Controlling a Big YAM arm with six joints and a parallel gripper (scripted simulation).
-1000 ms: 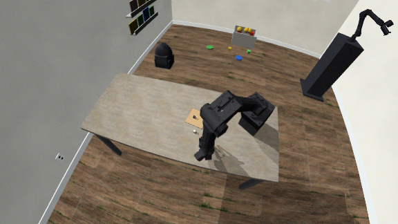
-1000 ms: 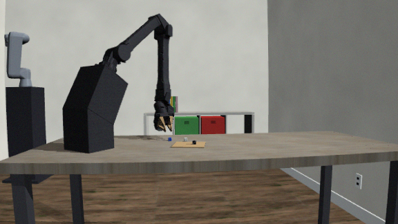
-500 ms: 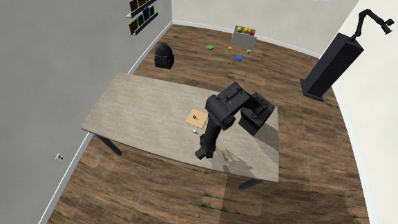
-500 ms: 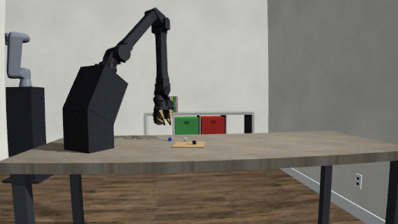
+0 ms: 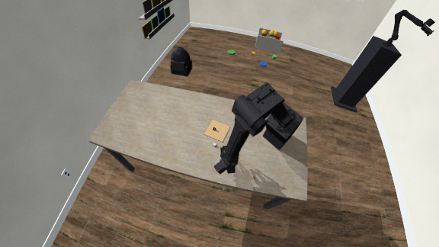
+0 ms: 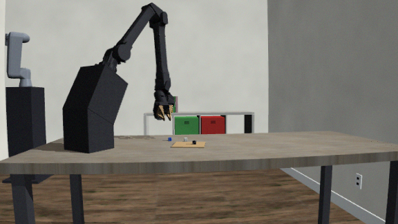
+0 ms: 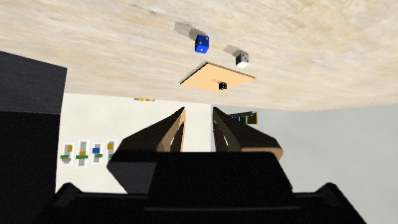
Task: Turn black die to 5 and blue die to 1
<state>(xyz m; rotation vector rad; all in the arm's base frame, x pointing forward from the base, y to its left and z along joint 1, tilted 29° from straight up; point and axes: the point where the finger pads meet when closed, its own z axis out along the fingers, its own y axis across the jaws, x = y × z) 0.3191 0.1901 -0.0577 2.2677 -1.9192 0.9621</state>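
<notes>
The blue die is 10 mm ahead of my hand, 30 mm to the right of it and 100 mm below it. Also, from my hand: black die 130 mm ahead, 160 mm to the right, 100 mm below; then white die 90 mm ahead, 40 mm to the right, 100 mm below; then tan mat 110 mm ahead, 160 mm to the right, 110 mm below.
</notes>
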